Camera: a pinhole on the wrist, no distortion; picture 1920 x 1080 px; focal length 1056.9 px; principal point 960.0 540.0 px. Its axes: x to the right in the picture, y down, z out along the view. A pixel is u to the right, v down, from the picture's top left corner.
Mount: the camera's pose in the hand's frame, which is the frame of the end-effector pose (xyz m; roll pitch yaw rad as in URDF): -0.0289 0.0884 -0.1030 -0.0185 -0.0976 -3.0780
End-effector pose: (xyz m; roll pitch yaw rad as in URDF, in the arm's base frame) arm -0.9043 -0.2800 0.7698 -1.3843 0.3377 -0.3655
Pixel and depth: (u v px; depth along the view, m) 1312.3 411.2 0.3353
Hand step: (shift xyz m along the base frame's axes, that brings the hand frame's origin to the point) -0.0255 0.2881 -0.0308
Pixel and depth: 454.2 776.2 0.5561
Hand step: 0.4410 0.2703 -0.0011
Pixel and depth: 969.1 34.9 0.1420
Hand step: -0.0384 0.0871 -0.1294
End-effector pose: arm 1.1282 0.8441 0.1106 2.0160 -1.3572 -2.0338
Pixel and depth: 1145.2 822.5 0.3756
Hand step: -0.2694 -0.0032 -0.0790
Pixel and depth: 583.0 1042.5 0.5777
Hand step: -0.4699 -0.2119 0.1687
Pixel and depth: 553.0 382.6 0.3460
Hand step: -0.2397 0.1220 0.1379
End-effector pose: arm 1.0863 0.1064 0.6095 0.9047 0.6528 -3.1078
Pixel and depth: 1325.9 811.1 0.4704
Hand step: -0.0215 0.3269 0.2390
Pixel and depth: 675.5 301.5 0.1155
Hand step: -0.0656 -0.0659 0.0693
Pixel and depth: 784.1 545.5 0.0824
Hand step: -0.0254 -0.0727 0.0482
